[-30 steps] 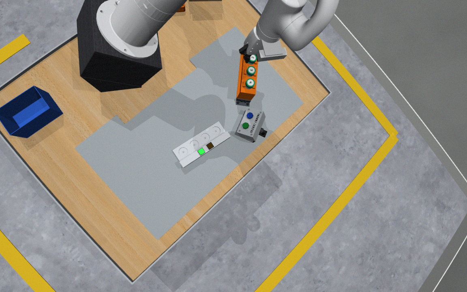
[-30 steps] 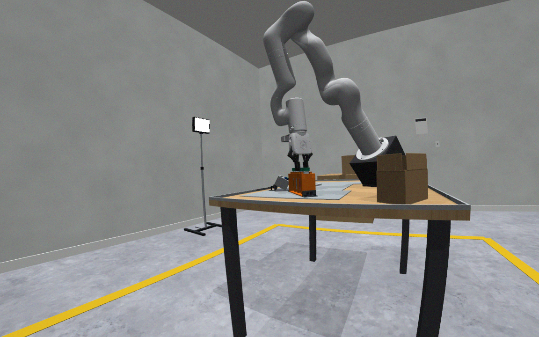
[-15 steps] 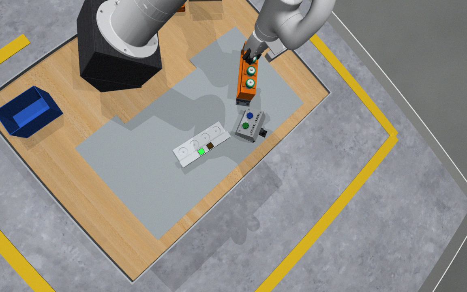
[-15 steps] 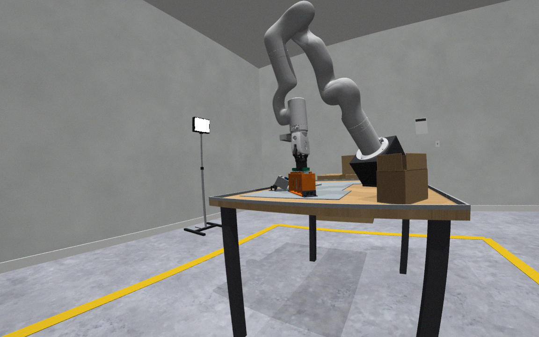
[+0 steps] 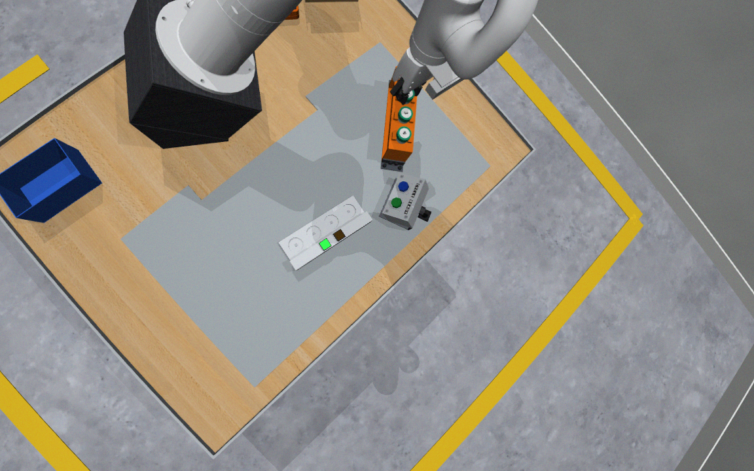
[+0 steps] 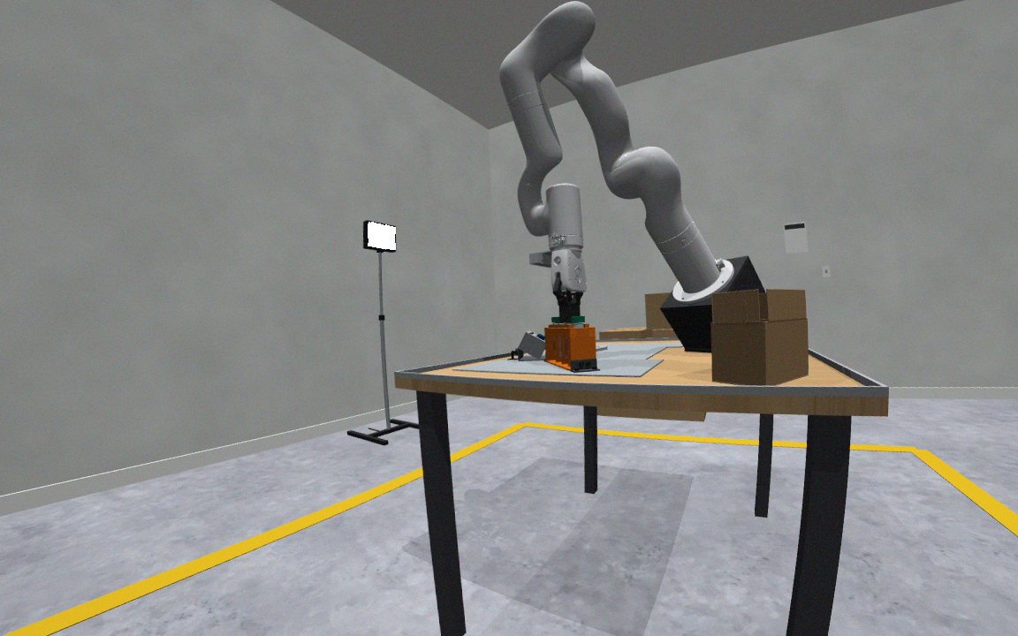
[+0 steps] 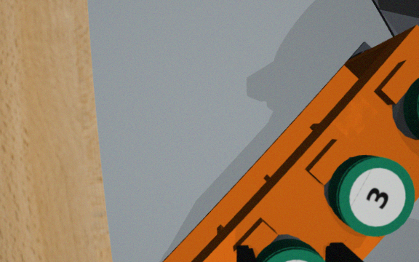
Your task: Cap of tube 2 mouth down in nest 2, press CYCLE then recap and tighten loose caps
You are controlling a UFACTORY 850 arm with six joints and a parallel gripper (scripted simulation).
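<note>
Now: hand 1 cm above the green-rimmed cap. From my hand the other things lie so: blue cycle key (18 cm ahead, 12 cm to the right, 6 cm below); then key housing (21 cm ahead, 13 cm to the right, 8 cm below); then green ready key (21 cm ahead, 16 cm to the right, 6 cm below).
</note>
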